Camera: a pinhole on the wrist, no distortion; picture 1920 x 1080 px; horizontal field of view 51.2 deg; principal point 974.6 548.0 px. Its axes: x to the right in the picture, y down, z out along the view. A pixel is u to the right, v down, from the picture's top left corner.
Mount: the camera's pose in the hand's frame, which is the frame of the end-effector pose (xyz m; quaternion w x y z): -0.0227 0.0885 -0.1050 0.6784 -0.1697 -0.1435 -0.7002
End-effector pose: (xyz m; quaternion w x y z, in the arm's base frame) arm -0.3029 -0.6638 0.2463 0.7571 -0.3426 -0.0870 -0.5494
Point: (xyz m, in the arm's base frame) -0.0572 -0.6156 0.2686
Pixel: outside the picture
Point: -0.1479 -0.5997 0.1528
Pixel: 402 236
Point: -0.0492 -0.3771 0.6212
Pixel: 1825 788
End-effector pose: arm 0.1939 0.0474 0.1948 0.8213 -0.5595 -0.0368 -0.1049
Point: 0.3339 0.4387 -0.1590
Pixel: 91 629
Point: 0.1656 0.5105 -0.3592
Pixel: outside the picture
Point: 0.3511 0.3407 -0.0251
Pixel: 482 963
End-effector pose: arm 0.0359 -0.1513 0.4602 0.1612 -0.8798 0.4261 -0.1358
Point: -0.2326 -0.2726 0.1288
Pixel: 199 50
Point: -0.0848 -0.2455 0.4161
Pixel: 472 838
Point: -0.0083 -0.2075 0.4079
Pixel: outside the picture
